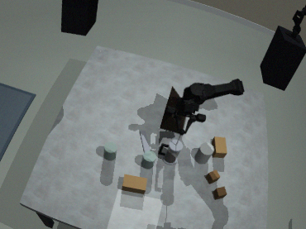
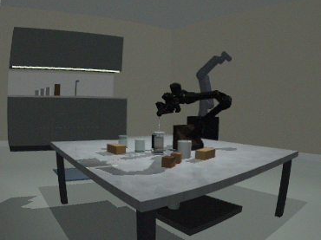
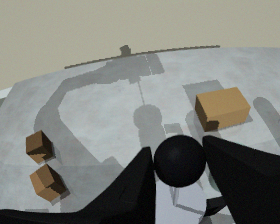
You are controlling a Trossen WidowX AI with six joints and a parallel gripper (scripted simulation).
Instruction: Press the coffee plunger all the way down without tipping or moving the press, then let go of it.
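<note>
My gripper tip is now 10 mm past the coffee press, 20 mm to the left of it and 120 mm above it. Also, from my gripper tip: white cylinder: 60 mm behind, 170 mm to the left, 200 mm below.
</note>
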